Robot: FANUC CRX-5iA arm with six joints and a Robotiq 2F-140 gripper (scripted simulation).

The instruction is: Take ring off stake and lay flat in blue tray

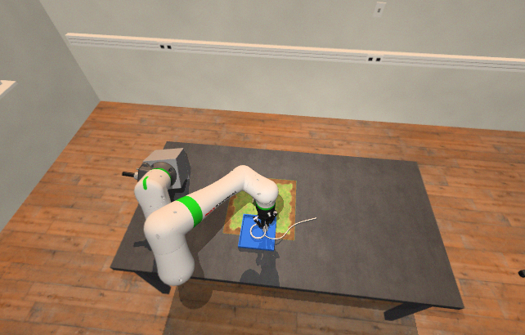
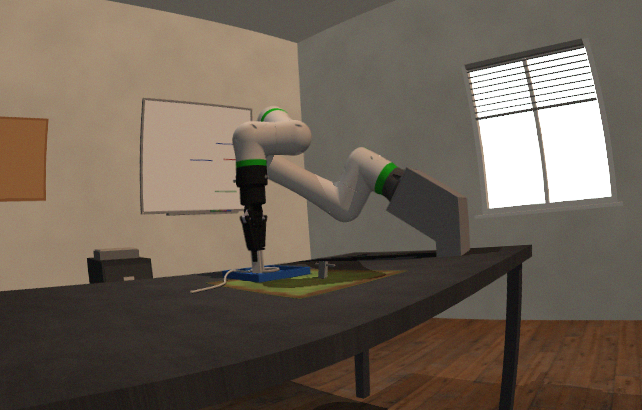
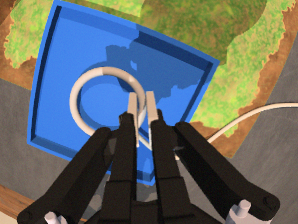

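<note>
The blue tray is 4 cm below my hand, 4 cm behind it and 1 cm to the right of it. Also, from my hand: ring (4 cm behind, 3 cm below, 1 cm to the right); then grey stake (19 cm to the left, 7 cm behind, 3 cm below).
</note>
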